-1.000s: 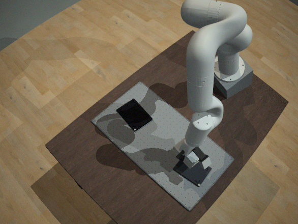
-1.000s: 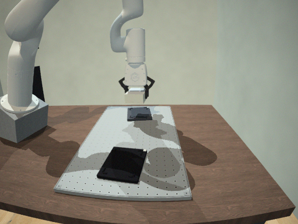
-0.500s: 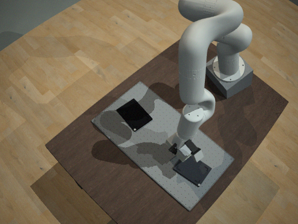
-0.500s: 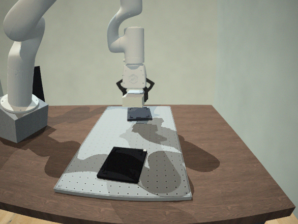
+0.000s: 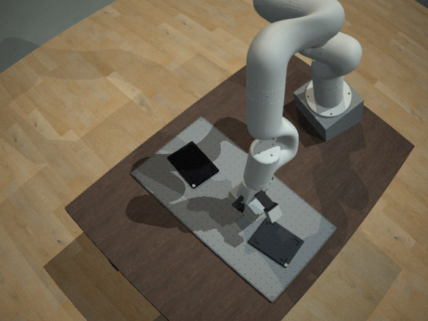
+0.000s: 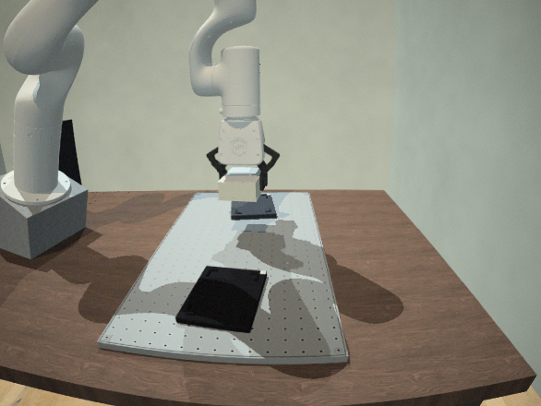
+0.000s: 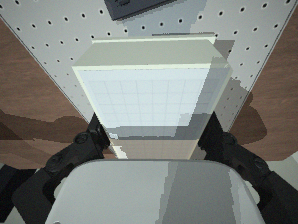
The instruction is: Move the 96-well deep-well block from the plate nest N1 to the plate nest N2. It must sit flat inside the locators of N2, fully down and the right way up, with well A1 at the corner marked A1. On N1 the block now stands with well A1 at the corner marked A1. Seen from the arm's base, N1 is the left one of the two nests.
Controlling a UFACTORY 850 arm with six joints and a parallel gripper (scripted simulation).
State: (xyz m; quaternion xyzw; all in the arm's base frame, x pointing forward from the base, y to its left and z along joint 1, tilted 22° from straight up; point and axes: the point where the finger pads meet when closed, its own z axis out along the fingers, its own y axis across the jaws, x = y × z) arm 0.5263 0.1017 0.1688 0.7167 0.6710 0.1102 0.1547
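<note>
Right now my hand is 280 mm to the left of the black plate nest N2 and 110 mm above it. Round my hand: 96-well deep-well block: right at my hand; black plate nest N1: 150 mm to the left, 110 mm below.
</note>
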